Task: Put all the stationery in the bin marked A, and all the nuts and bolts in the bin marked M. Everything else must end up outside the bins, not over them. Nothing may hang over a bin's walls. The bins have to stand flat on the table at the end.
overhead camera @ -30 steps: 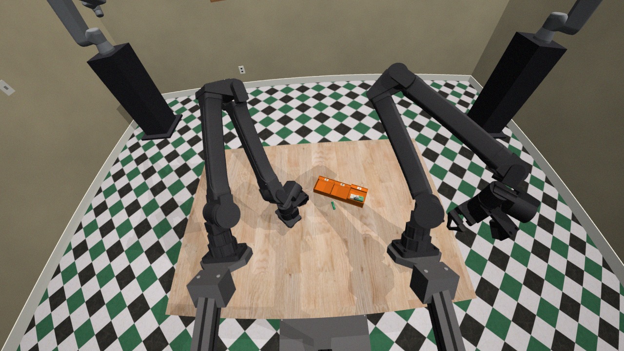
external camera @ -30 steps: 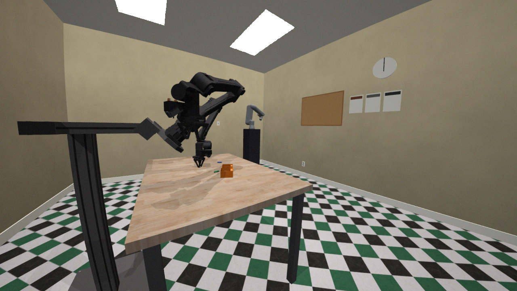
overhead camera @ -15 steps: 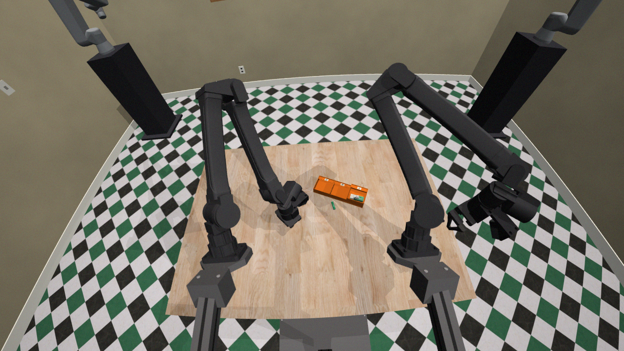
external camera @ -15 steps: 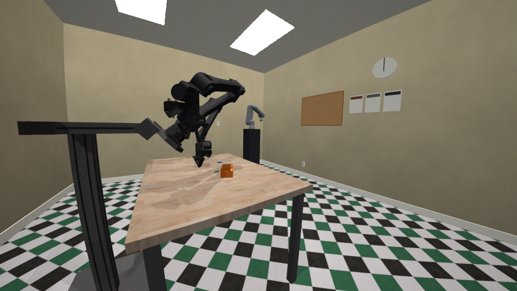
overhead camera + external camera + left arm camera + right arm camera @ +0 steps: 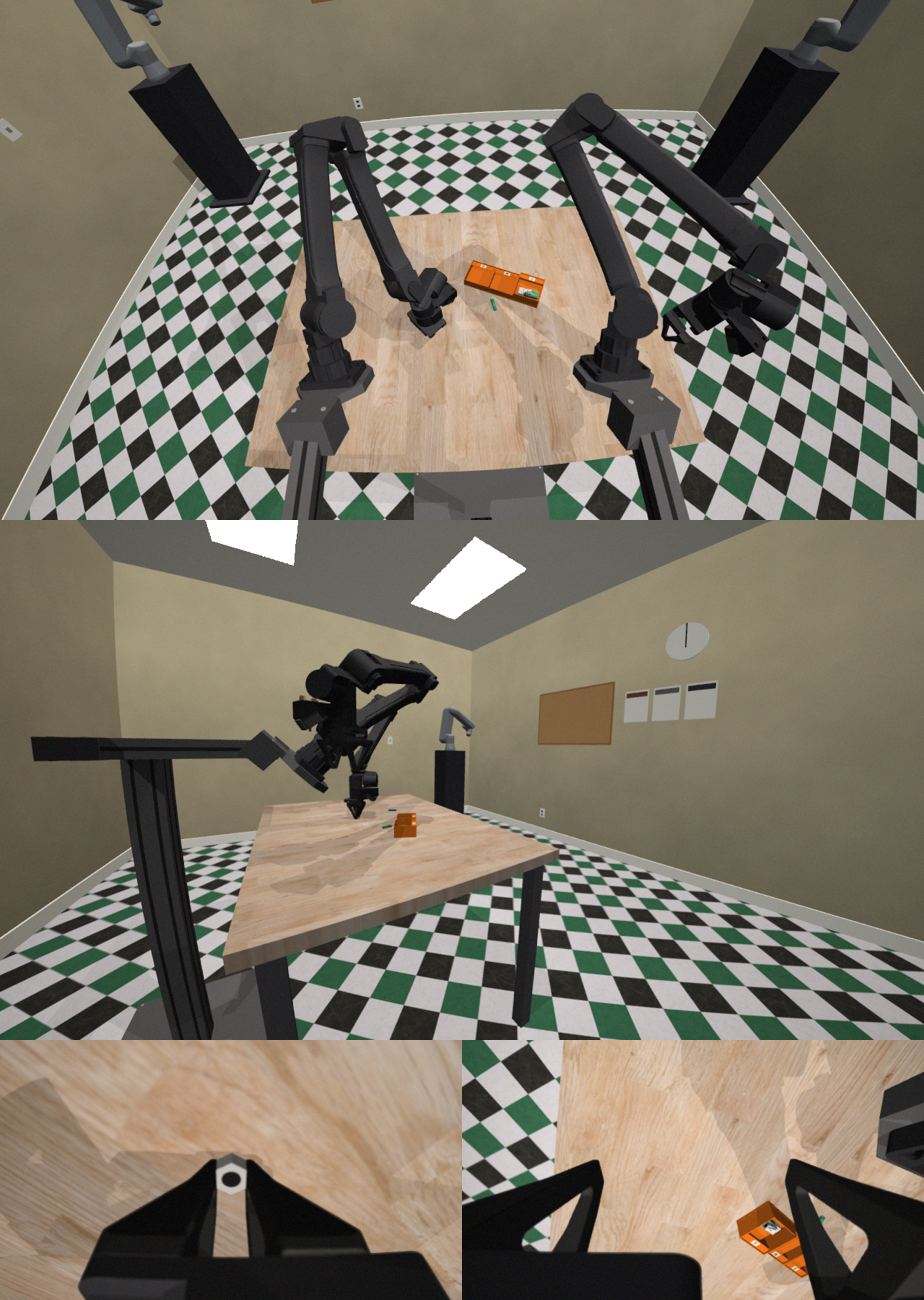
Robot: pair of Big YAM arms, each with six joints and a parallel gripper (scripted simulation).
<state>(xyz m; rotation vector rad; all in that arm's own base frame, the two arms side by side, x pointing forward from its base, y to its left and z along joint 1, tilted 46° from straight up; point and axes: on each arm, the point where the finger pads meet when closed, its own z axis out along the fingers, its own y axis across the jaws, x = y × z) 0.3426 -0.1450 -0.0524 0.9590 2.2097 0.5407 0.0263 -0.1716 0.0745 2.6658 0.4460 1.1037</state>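
Now: the green cylinder 80 mm ahead of my left hand and 200 mm to the right of it. Also, from my left hand: hex nut: 10 mm below; then eraser: 120 mm ahead, 310 mm to the right; then blue cylinder: 200 mm ahead, 80 mm to the left.
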